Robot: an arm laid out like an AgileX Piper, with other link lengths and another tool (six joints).
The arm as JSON. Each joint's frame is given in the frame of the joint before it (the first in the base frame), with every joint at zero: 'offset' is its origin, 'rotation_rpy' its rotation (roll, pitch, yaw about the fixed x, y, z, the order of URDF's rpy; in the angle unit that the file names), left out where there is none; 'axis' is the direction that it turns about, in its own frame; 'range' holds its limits. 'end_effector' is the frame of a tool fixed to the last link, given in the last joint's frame.
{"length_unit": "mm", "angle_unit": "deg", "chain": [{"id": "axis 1", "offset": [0.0, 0.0, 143.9], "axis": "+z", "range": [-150.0, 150.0]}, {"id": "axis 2", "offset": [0.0, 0.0, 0.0], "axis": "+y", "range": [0.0, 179.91]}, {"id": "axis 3", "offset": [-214.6, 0.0, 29.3], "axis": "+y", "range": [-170.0, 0.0]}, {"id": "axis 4", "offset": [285.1, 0.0, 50.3], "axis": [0.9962, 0.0, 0.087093], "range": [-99.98, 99.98]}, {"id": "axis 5", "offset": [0.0, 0.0, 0.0], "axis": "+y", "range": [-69.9, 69.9]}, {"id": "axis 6", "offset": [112.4, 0.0, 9.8], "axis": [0.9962, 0.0, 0.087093], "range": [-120.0, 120.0]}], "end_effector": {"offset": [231.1, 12.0, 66.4], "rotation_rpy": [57.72, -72.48, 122.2]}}
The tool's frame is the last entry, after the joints.
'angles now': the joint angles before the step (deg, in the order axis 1, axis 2, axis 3, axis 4, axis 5, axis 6). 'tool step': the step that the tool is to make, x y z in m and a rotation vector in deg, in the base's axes. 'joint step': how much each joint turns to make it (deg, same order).
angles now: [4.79, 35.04, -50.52, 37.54, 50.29, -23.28]
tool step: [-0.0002, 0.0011, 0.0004, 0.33, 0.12, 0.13]
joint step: [-0.01, 0.09, 0.00, 0.37, 0.01, -0.01]
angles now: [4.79, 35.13, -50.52, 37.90, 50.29, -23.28]
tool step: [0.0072, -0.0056, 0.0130, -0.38, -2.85, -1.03]
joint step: [-0.02, 0.07, -0.05, 0.08, -2.68, -1.54]
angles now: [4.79, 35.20, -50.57, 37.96, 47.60, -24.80]
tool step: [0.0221, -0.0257, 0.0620, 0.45, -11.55, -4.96]
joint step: [0.04, 0.00, 0.00, 2.00, -11.82, -5.65]
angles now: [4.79, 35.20, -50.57, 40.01, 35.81, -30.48]
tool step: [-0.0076, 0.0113, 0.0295, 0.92, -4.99, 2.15]
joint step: [0.00, 0.00, 0.00, 8.23, -2.35, -8.52]
